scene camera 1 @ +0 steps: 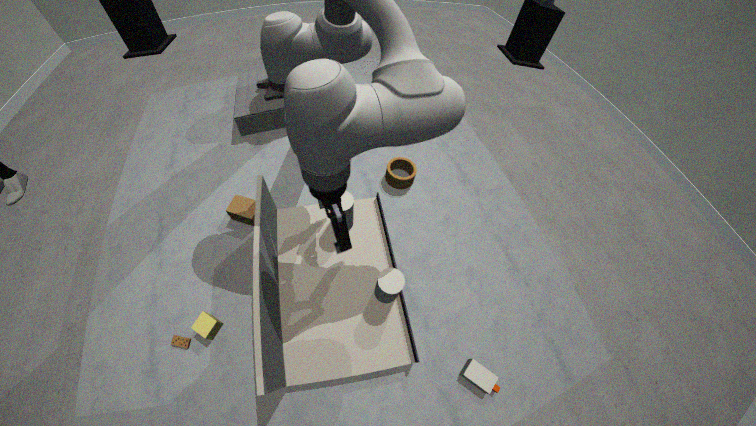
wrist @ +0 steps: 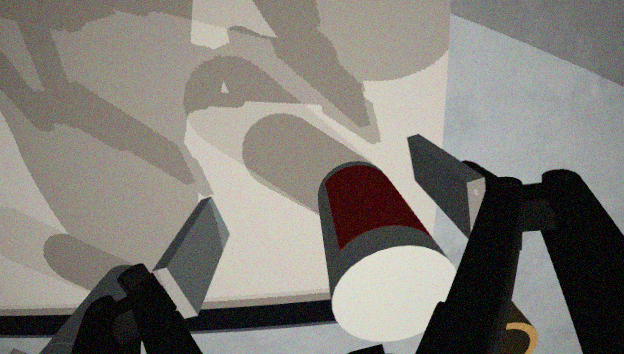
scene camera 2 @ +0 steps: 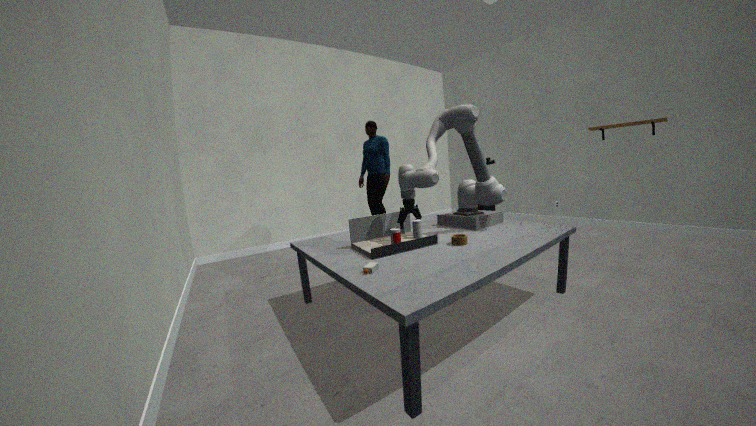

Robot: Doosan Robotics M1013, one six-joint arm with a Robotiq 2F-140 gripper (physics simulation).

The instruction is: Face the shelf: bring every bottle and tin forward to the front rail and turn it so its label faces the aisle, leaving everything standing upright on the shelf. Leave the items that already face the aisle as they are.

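Places are measured from the arm's base along level axes (x ahead, y left, z up), in millimetres.
Where they show: gripper, fingertip midpoint: (wrist: 313,188) (scene camera 2: 410,231); arm's base, origin of the base link: (scene camera 2: 468,214).
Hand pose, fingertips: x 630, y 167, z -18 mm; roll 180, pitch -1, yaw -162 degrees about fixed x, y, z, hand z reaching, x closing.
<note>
Things, the pixels of their top centre, and the offset from my fingertips.
- tall grey bottle with a white cap, middle of its top: (wrist: 396,298) (scene camera 1: 341,200) (scene camera 2: 416,220) dx -35, dy +24, dz +71 mm
- front rail, middle of its top: (wrist: 186,332) (scene camera 1: 395,267) (scene camera 2: 406,241) dx +113, dy +149, dz -13 mm
- shorter white-topped tin, middle of its top: (scene camera 1: 391,280) (scene camera 2: 395,229) dx +166, dy +121, dz +61 mm
- orange-brown ring, middle of its top: (wrist: 498,352) (scene camera 1: 401,168) (scene camera 2: 459,235) dx -213, dy +218, dz -24 mm
- white box with an orange tip, middle of its top: (scene camera 1: 484,378) (scene camera 2: 370,265) dx +406, dy +330, dz -46 mm
- brown block, middle of its top: (scene camera 1: 243,206) dx -96, dy -260, dz -24 mm
- yellow block, middle of its top: (scene camera 1: 203,324) dx +228, dy -325, dz -36 mm
A tall grey bottle with a white cap (scene camera 1: 346,203) (scene camera 2: 416,228) (wrist: 375,205) stands upright at the shelf's far end, set back from the front rail (scene camera 1: 387,232) (scene camera 2: 404,246) (wrist: 265,314). Its dark red label shows in the wrist view, on the side away from the rail. A shorter white-topped tin (scene camera 1: 390,284) (scene camera 2: 396,236) stands upright at the rail, its red label toward the aisle. My gripper (scene camera 1: 342,247) (scene camera 2: 410,219) (wrist: 313,188) is open, with nothing held. In the wrist view the bottle shows between the spread fingers, nearer the right one, which hides part of its cap. Contact cannot be told.
The shelf has a tall back panel (scene camera 1: 268,275) (scene camera 2: 370,226). An orange-brown ring (scene camera 1: 400,173) (scene camera 2: 459,240) (wrist: 530,334) lies beyond its far end. A white box with an orange tip (scene camera 1: 479,375) (scene camera 2: 371,267) lies aisle-side. A brown block (scene camera 1: 241,208) and yellow block (scene camera 1: 206,325) are behind the panel.
</note>
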